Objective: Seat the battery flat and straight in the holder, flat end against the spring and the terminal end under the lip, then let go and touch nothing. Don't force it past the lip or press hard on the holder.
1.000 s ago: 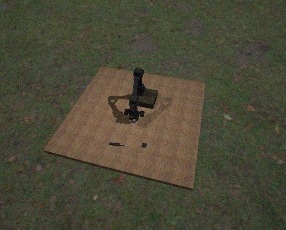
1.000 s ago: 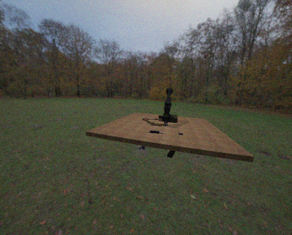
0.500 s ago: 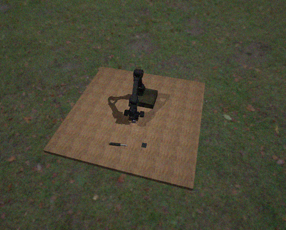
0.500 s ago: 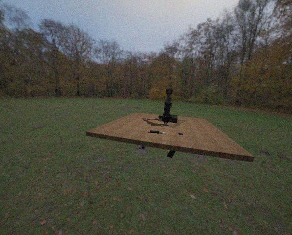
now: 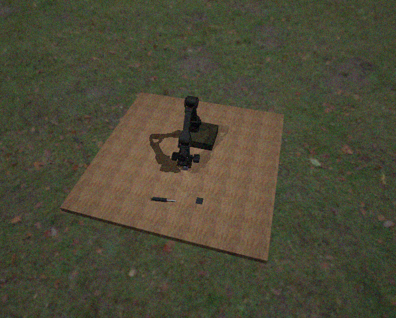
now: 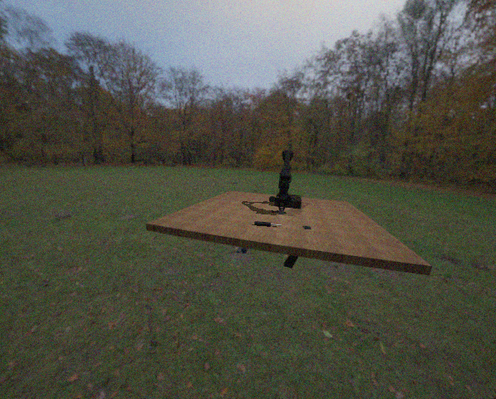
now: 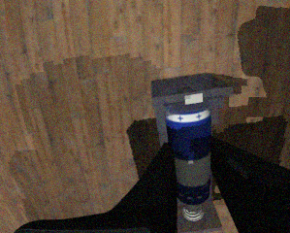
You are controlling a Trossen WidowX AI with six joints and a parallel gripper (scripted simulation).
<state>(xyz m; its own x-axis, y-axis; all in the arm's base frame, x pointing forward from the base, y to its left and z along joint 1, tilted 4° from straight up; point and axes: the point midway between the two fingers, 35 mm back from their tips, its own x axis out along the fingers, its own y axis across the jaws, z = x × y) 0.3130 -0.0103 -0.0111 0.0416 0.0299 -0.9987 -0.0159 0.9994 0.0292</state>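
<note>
Now: gripper tip 10 mm below the battery. From my gripper tip the other things lie so: screwdriver: 310 mm ahead, 80 mm to the right.
</note>
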